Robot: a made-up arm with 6 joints.
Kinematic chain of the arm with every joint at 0, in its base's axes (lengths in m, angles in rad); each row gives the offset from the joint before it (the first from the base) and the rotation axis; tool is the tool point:
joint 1: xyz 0 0 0.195 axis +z
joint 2: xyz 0 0.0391 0 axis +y
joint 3: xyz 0 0 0.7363 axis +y
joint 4: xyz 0 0 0.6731 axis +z
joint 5: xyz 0 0 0 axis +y
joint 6: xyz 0 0 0.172 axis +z
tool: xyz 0 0 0
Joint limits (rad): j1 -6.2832..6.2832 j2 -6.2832..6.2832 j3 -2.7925..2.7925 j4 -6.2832..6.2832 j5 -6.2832..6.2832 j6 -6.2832..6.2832
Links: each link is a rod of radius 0.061 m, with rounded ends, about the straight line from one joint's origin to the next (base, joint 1, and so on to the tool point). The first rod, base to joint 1, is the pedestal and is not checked.
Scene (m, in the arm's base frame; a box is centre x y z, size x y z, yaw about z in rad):
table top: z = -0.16
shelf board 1: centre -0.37 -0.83 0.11 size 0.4 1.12 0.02 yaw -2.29
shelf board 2: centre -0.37 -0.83 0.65 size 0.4 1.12 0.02 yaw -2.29
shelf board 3: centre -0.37 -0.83 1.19 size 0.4 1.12 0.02 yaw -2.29
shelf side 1: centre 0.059 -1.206 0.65 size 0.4 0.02 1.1 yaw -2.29
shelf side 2: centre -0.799 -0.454 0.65 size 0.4 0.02 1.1 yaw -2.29
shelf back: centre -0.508 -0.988 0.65 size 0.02 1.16 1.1 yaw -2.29
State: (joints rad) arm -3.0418 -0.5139 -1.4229 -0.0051 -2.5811 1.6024
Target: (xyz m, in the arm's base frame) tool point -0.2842 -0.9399 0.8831
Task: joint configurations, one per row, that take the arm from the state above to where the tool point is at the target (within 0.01 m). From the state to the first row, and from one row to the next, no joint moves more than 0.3 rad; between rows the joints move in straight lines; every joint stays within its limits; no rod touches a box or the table.
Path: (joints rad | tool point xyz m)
1: -3.2856 -0.3770 -1.4506 0.0167 -2.5458 1.3478 | 0.7466 -0.1461 0.6514
2: -3.5294 -0.2401 -1.4784 0.0386 -2.5104 1.0931 | 0.6241 -0.2930 0.7312
3: -3.7733 -0.1032 -1.5061 0.0604 -2.4751 0.8385 | 0.4724 -0.3862 0.8006
4: -4.0171 0.0337 -1.5338 0.0822 -2.4397 0.5838 | 0.3123 -0.4211 0.8587
5: -4.2434 -0.1169 -1.3154 -0.0169 -2.3813 0.8385 | 0.2551 -0.5943 0.8846
6: -4.4698 -0.2674 -1.0969 -0.1159 -2.3229 1.0931 | 0.1315 -0.7544 0.8969
7: -4.6962 -0.4180 -0.8785 -0.2150 -2.2645 1.3478 | -0.0531 -0.8769 0.8961
8: -4.9225 -0.5685 -0.6600 -0.3141 -2.2061 1.6024 | -0.2842 -0.9399 0.8831

